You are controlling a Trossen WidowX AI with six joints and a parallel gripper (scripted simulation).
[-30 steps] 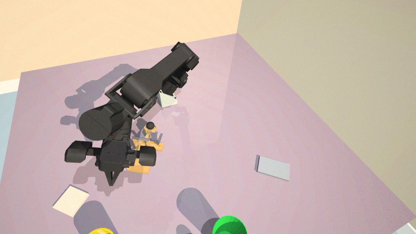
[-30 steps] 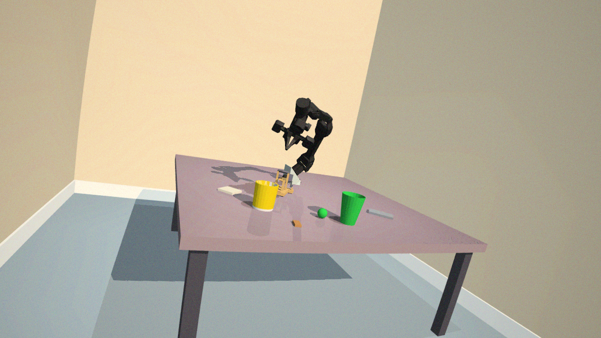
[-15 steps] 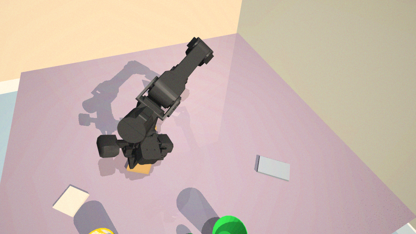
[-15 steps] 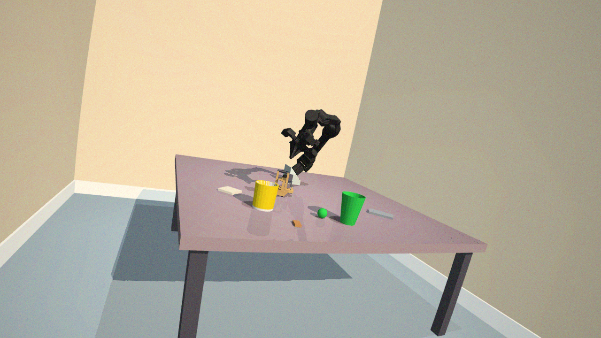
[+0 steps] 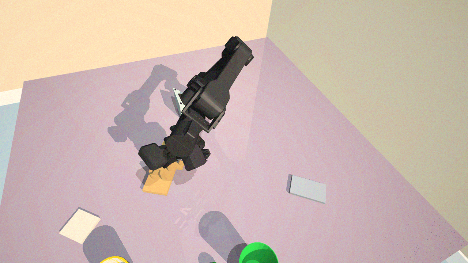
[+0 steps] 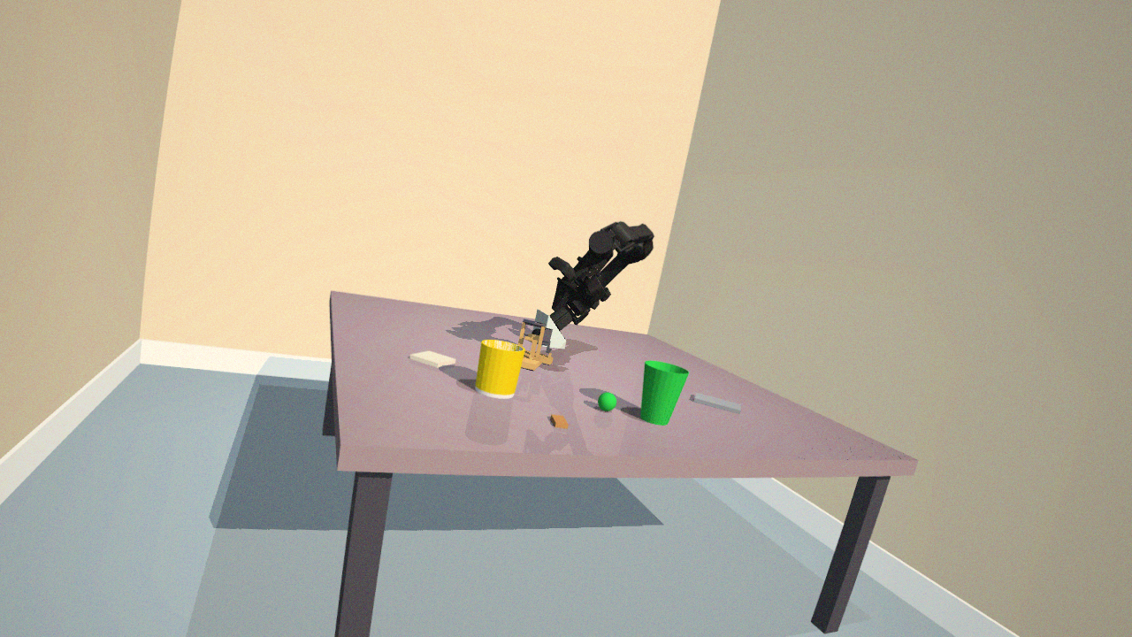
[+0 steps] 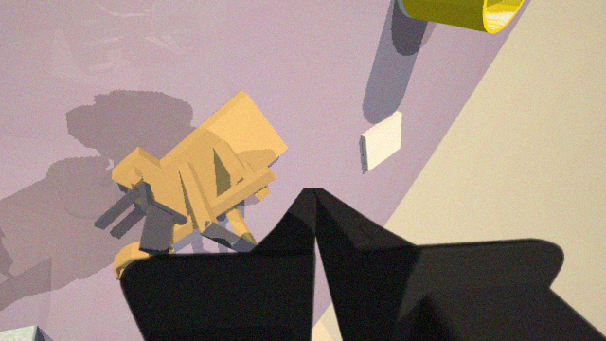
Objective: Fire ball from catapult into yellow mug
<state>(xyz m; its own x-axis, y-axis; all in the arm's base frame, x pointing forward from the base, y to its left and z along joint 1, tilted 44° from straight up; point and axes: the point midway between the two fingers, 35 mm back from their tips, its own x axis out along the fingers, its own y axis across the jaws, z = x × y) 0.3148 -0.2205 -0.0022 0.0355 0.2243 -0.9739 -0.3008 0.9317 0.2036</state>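
The black ball lies 16 cm behind my gripper tip, 5 cm to the left of it and 10 cm below it. Round my gripper tip: green ball (28 cm ahead, 3 cm to the left, 14 cm below); then yellow mug (19 cm ahead, 20 cm to the right, 13 cm below); then wooden catapult (10 cm behind, 3 cm to the left, 11 cm below).
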